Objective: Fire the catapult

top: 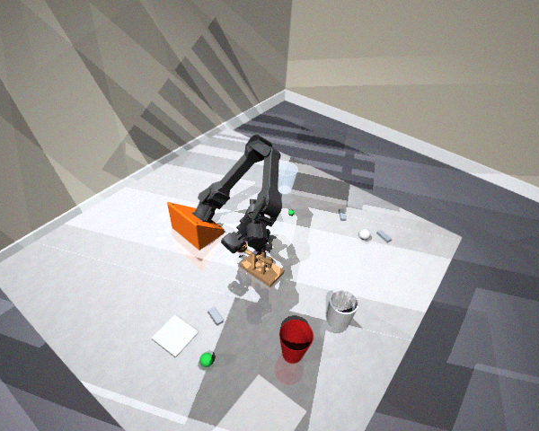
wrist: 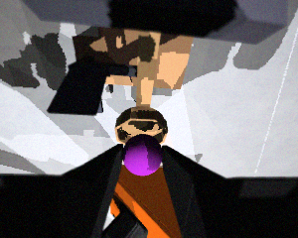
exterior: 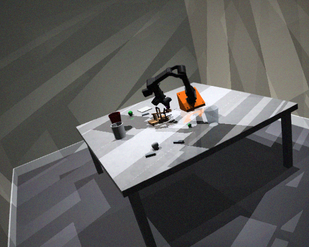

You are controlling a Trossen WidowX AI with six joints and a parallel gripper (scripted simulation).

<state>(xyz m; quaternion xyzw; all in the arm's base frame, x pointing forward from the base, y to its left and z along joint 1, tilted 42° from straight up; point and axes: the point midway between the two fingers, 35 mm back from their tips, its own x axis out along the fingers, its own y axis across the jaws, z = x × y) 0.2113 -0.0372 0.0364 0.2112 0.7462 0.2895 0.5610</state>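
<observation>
Now: gripper tip 1 cm below the purple ball. The rest, counted from my gripper tip: red cup: 38 cm ahead, 18 cm to the right, 4 cm below; white tile: 37 cm to the right, 7 cm below, 7 cm ahead; catapult: 7 cm ahead, 2 cm to the left, 2 cm below.
</observation>
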